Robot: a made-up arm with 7 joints.
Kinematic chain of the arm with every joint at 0, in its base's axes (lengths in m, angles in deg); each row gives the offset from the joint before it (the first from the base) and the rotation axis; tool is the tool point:
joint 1: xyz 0 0 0.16 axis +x
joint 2: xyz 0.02 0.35 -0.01 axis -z
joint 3: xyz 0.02 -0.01 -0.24 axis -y
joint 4: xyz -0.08 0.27 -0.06 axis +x
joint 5: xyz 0 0.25 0.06 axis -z
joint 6: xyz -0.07 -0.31 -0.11 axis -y
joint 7: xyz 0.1 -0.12 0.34 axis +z
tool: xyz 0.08 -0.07 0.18
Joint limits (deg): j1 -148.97..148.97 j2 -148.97..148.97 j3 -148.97..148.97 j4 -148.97..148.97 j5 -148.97..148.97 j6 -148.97..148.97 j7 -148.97..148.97
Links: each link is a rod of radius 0.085 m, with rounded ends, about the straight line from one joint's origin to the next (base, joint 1, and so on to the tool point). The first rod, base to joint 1, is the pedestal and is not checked.
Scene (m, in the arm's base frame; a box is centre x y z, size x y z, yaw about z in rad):
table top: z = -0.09
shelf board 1: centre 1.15 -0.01 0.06 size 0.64 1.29 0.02 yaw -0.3
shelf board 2: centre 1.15 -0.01 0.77 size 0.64 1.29 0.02 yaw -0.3
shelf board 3: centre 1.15 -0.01 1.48 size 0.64 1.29 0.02 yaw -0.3
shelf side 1: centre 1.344 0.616 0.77 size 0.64 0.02 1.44 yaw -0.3
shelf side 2: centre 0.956 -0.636 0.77 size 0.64 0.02 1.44 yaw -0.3
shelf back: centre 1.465 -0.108 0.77 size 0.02 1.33 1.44 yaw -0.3
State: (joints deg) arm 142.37 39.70 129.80 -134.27 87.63 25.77 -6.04
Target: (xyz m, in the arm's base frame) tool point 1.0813 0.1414 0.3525
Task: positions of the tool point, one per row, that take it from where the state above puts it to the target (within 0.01 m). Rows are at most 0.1 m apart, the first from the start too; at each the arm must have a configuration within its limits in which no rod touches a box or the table.
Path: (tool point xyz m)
1: 1.0109 0.1564 0.3692
2: 1.0813 0.1415 0.3525

